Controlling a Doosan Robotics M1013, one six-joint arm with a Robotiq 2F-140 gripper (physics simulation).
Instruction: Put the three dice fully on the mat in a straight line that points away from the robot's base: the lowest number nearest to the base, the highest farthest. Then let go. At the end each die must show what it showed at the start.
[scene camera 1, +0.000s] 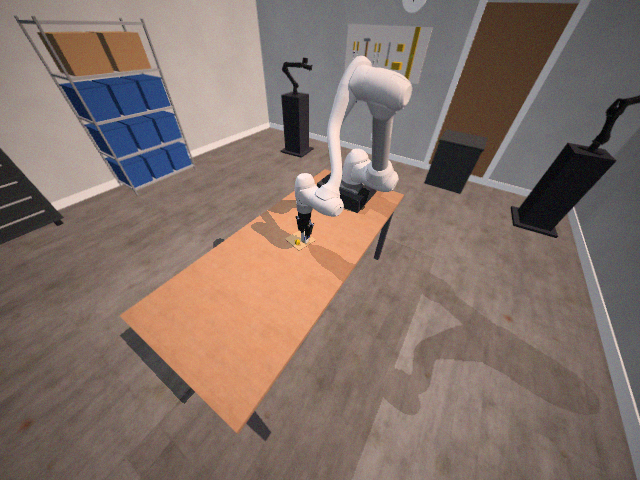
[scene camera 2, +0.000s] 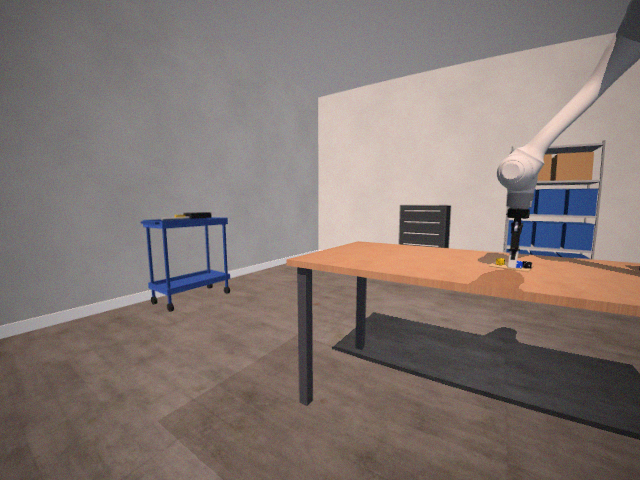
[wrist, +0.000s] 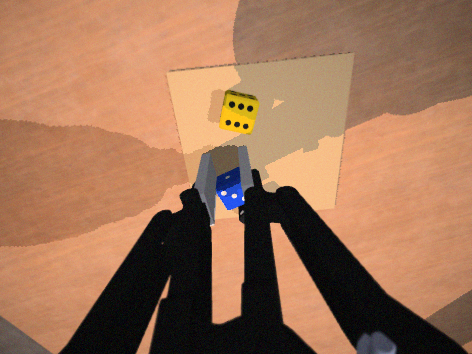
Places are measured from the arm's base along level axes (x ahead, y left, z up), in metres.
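Where they show: gripper, fingertip midpoint: (scene camera 1: 304, 241) (scene camera 2: 512, 266) (wrist: 227, 163); arm's base at its link origin: (scene camera 1: 350, 185).
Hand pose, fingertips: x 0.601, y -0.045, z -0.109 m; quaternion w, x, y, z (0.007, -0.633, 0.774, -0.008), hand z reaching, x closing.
Each offset is from my fingertips to the top centre of the thing. Level surfaces: height alone.
My gripper (scene camera 1: 305, 238) (scene camera 2: 512, 262) (wrist: 227, 163) is shut on the blue die @[0.019 m back, 0.002 m left, 0.025 m up] (scene camera 2: 519, 264) (wrist: 230, 195), low over the mat @[0.002 m back, 0.034 m right, 0.000 m up] (scene camera 1: 300, 248) (wrist: 310, 185). The blue die shows three white dots on its bright face, sits turned between the pads, and is partly covered by the right one in the wrist view. The yellow die @[0.041 m ahead, 0.028 m right, 0.025 m up] (scene camera 1: 297, 241) (scene camera 2: 500, 261) (wrist: 239, 112) lies on the mat farther from the base, six up, apart from the fingers. The black die @[0.051 m back, 0.007 m right, 0.025 m up] (scene camera 2: 527, 265) (wrist: 242, 215) is beside the blue one on the base side; the right finger hides most of it in the wrist view, so its number cannot be read.
The mat lies on the long wooden table @[0.004 m down] (scene camera 1: 232, 299) (scene camera 2: 403, 263). The robot's black base (scene camera 1: 356, 198) stands at the table's far end in scene camera 1. A blue cart (scene camera 2: 180, 222) and a shelf rack (scene camera 1: 119, 119) stand away from the table.
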